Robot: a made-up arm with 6 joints. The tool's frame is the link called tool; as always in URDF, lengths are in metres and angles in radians. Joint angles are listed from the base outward.
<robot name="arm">
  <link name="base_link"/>
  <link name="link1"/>
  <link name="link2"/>
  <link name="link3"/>
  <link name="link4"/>
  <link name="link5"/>
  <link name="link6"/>
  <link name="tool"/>
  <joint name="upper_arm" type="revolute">
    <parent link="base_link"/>
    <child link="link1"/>
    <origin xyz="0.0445 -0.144 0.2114"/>
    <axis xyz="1 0 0"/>
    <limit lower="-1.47" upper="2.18"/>
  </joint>
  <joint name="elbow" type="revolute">
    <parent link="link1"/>
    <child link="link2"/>
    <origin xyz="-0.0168 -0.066 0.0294"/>
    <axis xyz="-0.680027 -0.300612 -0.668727"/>
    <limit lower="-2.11" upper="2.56"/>
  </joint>
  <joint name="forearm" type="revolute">
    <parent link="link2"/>
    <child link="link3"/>
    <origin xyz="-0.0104 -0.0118 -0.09"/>
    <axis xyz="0 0 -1"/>
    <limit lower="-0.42" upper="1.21"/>
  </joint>
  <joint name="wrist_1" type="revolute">
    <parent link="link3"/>
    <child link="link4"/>
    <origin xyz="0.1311 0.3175 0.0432"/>
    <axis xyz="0 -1 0"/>
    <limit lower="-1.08" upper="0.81"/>
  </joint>
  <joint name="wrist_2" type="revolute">
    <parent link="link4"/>
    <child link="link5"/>
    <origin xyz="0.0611 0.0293 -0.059"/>
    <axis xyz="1 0 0"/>
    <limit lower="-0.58" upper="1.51"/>
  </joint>
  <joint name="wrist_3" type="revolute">
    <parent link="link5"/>
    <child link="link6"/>
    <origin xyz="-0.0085 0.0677 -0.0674"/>
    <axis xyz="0 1 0"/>
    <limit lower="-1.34" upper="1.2"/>
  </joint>
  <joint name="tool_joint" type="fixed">
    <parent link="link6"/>
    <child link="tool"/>
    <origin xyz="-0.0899 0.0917 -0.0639" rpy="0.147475 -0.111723 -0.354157"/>
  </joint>
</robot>
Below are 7 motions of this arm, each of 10 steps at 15 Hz.
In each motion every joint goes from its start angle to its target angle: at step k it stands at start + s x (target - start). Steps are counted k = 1, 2, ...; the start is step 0. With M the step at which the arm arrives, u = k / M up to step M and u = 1 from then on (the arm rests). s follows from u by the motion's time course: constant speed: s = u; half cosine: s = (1 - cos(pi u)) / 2; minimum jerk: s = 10 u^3 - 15 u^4 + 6 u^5.
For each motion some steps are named. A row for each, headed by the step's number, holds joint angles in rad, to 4 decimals.
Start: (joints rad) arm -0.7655 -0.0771 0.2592 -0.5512 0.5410 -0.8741
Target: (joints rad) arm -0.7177 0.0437 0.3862 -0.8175 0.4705 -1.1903
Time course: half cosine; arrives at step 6
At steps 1, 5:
1: -0.7623 -0.0690 0.2677 -0.5690 0.5363 -0.8953
5: -0.7209 0.0356 0.3777 -0.7997 0.4752 -1.1691

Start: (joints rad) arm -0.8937 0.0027 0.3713 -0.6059 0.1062 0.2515
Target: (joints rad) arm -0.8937 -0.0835 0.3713 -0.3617 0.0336 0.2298
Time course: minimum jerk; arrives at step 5
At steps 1, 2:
1: -0.8937 -0.0023 0.3713 -0.5918 0.1020 0.2502
2: -0.8937 -0.0247 0.3713 -0.5284 0.0832 0.2446

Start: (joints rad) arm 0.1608 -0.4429 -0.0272 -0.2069 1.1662 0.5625
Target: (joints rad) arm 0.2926 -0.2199 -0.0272 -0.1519 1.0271 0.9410
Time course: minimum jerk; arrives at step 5
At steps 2, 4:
2: 0.2026 -0.3721 -0.0272 -0.1894 1.1220 0.6827
4: 0.2850 -0.2328 -0.0272 -0.1551 1.0352 0.9191

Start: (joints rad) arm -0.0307 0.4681 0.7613 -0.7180 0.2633 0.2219
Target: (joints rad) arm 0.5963 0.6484 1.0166 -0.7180 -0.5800 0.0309
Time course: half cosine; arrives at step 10
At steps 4, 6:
4: 0.1859 0.5304 0.8495 -0.7180 -0.0281 0.1559
6: 0.3797 0.5861 0.9284 -0.7180 -0.2886 0.0969

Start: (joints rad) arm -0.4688 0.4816 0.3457 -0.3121 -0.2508 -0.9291
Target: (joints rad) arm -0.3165 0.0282 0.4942 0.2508 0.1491 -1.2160
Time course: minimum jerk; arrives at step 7
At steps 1, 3, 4, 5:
1: -0.4653 0.4711 0.3492 -0.2990 -0.2415 -0.9358
3: -0.4128 0.3148 0.4003 -0.1050 -0.1037 -1.0346
4: -0.3725 0.1950 0.4396 0.0437 0.0020 -1.1105
5: -0.3385 0.0938 0.4727 0.1693 0.0912 -1.1745

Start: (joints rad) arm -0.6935 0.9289 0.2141 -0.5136 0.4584 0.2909
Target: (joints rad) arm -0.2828 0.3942 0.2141 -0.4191 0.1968 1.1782
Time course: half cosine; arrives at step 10
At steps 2, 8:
2: -0.6543 0.8778 0.2141 -0.5046 0.4334 0.3756
8: -0.3220 0.4453 0.2141 -0.4281 0.2218 1.0935

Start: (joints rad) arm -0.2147 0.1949 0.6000 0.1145 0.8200 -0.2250
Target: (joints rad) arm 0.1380 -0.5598 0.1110 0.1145 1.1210 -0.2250
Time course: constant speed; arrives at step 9
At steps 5, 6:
5: -0.0188 -0.2244 0.3283 0.1145 0.9872 -0.2250
6: 0.0204 -0.3082 0.2740 0.1145 1.0207 -0.2250

